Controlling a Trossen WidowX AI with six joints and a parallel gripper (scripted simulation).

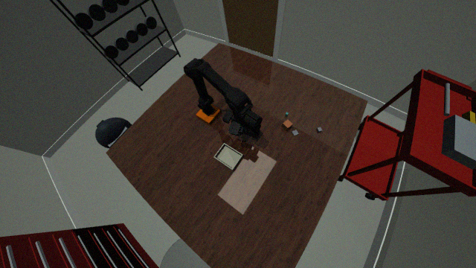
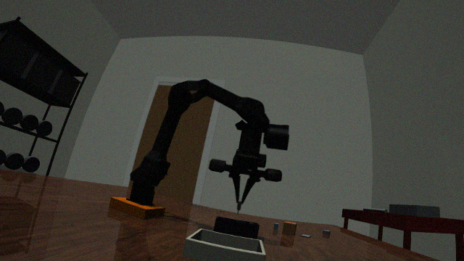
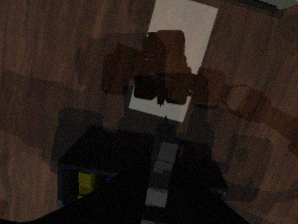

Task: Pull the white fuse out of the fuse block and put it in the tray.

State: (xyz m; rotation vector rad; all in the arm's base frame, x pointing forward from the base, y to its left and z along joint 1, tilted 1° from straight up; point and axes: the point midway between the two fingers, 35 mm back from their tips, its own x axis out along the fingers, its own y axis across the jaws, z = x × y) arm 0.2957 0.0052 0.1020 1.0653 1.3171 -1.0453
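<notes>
The white-rimmed tray lies 20 mm ahead of my gripper tip, 150 mm to the right of it and 90 mm below it. From my gripper tip the other things lie so: orange cube (160 mm ahead, 210 mm to the left, 70 mm below); white fuse (10 mm below); yellow fuse (30 mm ahead, 70 mm to the left, 70 mm below).
</notes>
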